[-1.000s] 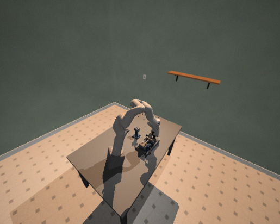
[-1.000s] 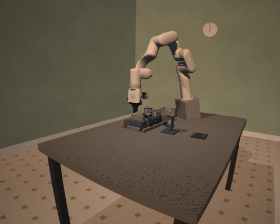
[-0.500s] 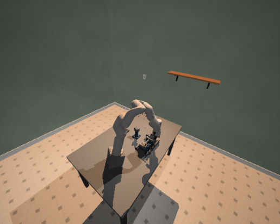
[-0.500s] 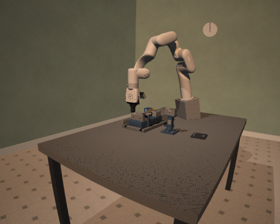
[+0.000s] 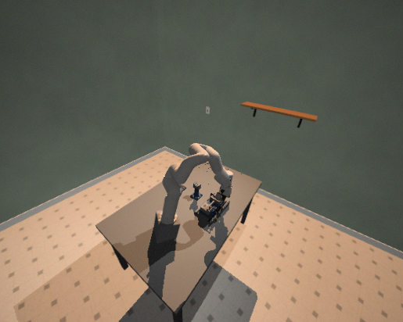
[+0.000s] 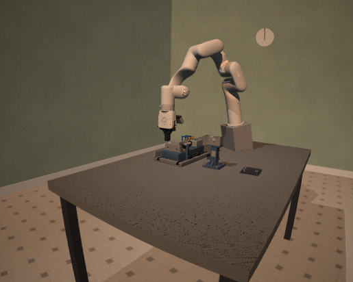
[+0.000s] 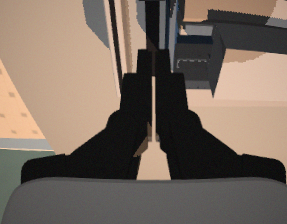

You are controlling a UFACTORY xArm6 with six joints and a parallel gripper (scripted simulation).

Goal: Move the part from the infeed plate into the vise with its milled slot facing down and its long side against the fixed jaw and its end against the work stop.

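My hand is 60 mm to the right of the part, 30 mm above it and 10 mm short of it. Also, from my hand: air cylinder rod (80 mm to the left, 80 mm behind, 50 mm below); then work stop (110 mm to the left, 30 mm below, 20 mm ahead); then vise base rail (90 mm below, 70 mm behind, 20 mm to the right).
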